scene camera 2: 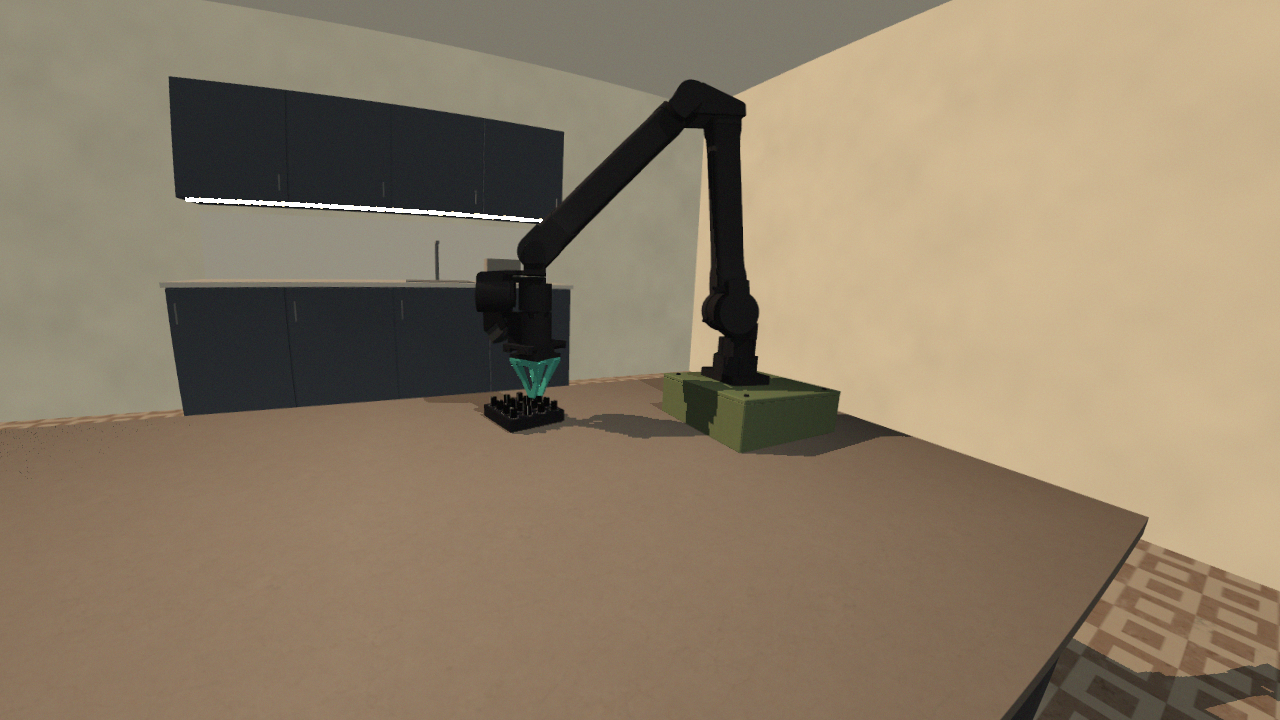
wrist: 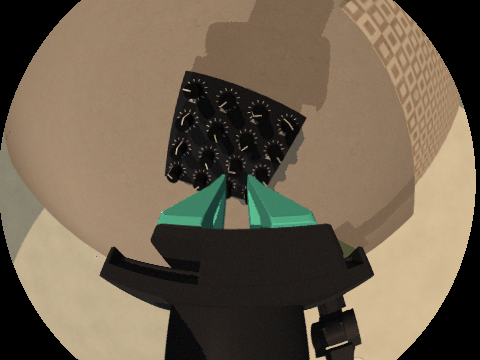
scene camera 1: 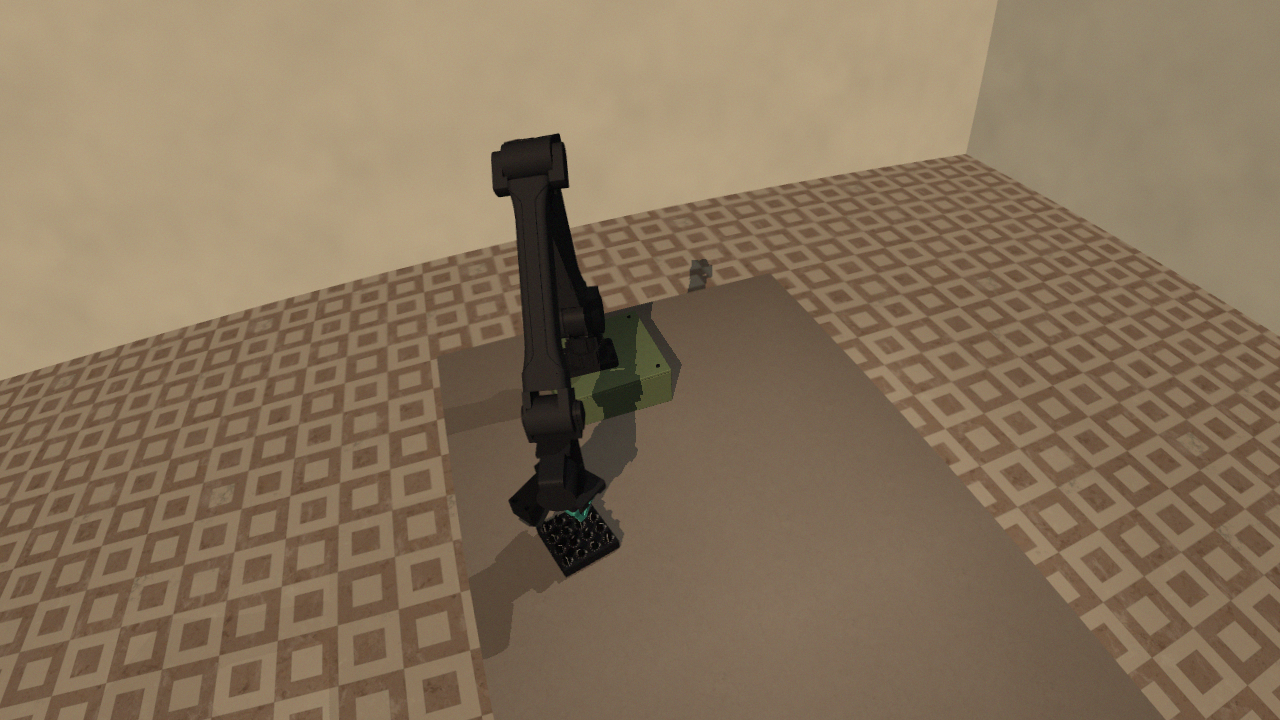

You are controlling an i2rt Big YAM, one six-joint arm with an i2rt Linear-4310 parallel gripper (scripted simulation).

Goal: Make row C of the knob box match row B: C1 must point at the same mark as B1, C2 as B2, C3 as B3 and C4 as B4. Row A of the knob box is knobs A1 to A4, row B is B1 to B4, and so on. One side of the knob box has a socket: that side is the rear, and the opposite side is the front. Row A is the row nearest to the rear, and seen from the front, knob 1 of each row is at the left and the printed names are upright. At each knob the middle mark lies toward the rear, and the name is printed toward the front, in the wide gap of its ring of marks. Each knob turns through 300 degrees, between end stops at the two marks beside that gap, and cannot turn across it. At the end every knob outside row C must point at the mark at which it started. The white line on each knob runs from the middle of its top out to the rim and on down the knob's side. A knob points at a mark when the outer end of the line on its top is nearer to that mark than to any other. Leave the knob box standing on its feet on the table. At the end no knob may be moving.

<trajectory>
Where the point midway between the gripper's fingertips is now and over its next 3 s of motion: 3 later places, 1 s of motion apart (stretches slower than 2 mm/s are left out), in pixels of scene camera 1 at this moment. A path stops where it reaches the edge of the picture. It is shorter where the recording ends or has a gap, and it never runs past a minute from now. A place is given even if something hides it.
My gripper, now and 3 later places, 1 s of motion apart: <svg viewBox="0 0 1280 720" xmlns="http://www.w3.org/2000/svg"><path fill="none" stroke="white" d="M578 516L579 520L579 519L575 506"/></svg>
</trajectory>
